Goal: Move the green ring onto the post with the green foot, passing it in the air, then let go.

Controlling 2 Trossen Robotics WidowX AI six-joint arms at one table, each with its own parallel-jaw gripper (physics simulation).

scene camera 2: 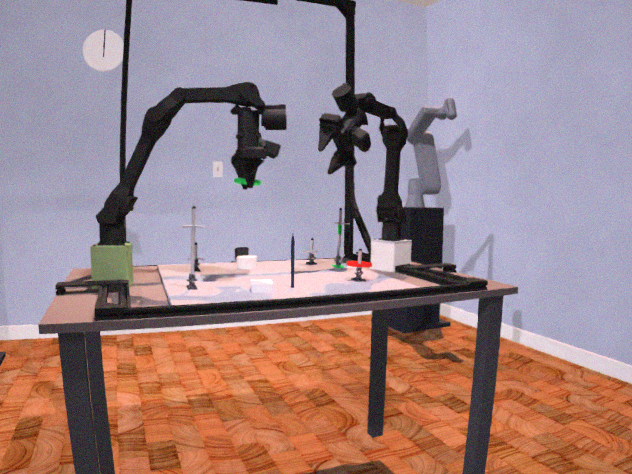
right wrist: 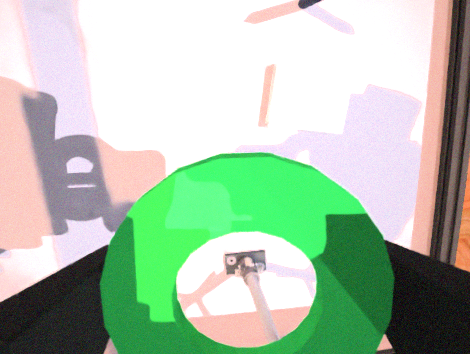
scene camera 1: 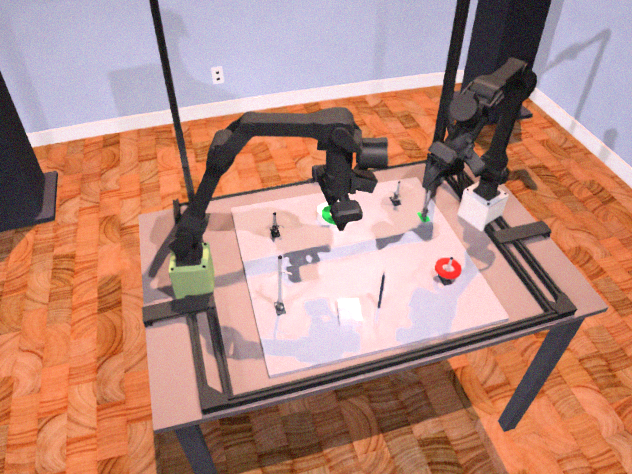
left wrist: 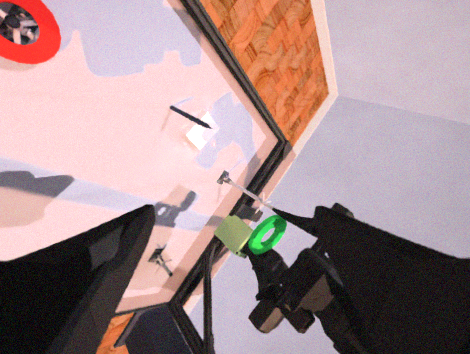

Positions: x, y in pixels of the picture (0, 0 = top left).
left gripper: scene camera 2; scene camera 1; left wrist 236, 212; not seen in the right wrist view (out of frame)
right gripper: scene camera 2 247, 188; right wrist 241, 254; scene camera 1; left wrist
same spot on right gripper: (scene camera 1: 331, 200) = (left wrist: 261, 261)
same spot on left gripper: (scene camera 1: 437, 170) = (scene camera 2: 328, 135)
